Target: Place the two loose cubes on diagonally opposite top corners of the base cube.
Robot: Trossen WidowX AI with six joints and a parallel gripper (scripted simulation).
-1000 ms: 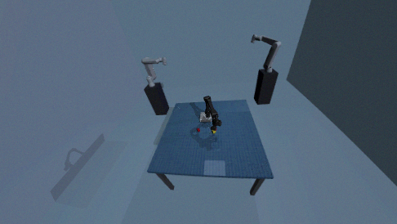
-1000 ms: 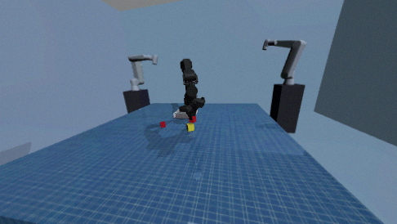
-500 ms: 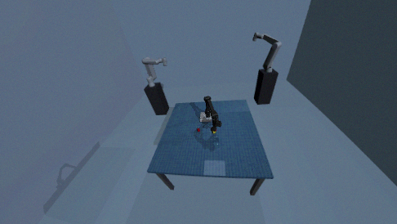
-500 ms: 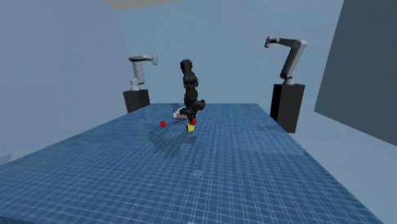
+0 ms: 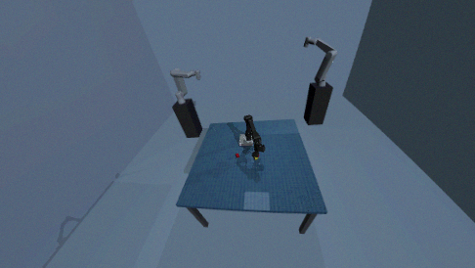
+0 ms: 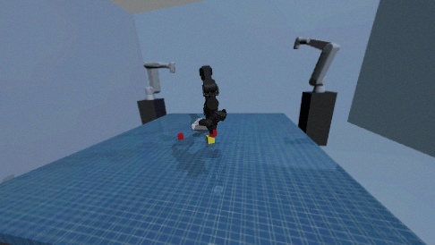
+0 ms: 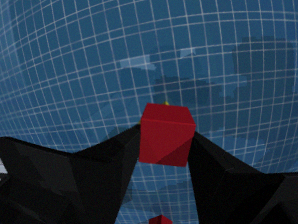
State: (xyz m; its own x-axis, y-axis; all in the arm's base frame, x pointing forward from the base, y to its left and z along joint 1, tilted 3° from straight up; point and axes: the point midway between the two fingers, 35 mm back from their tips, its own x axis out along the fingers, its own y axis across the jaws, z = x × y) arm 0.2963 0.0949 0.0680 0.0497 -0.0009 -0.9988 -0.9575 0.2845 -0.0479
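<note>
My gripper tip is right at the red cube. Also, from my gripper tip: yellow base cube (10 mm behind, 20 mm to the right, 40 mm below).
</note>
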